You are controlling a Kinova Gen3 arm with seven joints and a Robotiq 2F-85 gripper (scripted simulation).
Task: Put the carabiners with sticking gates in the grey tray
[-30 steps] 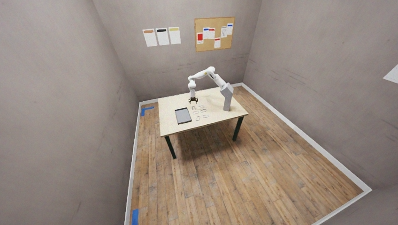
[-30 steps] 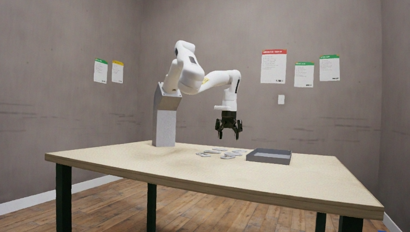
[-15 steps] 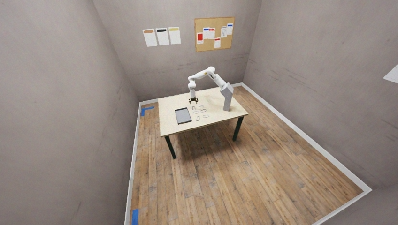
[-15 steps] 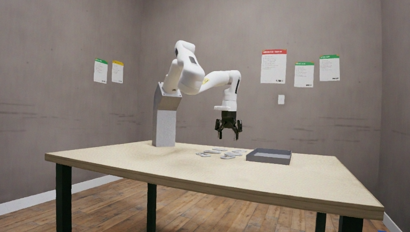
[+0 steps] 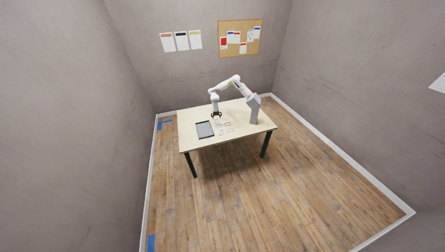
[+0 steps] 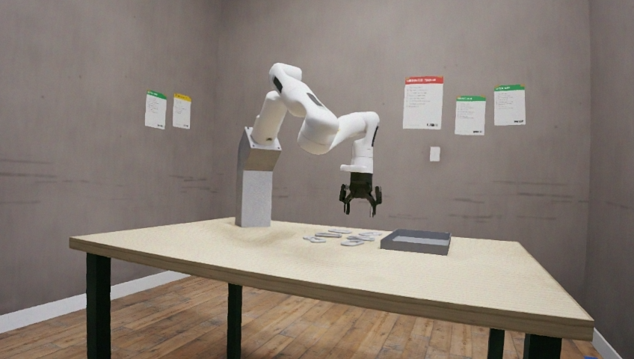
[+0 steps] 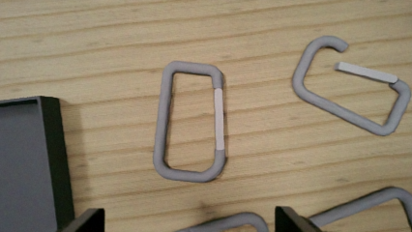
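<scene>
The carabiner gate lies 9 cm below my hand, 8 cm to the left of it and 2 cm ahead of it. From my hand the other things lie so: grey tray: 20 cm ahead, 9 cm below, 2 cm to the left.
</scene>
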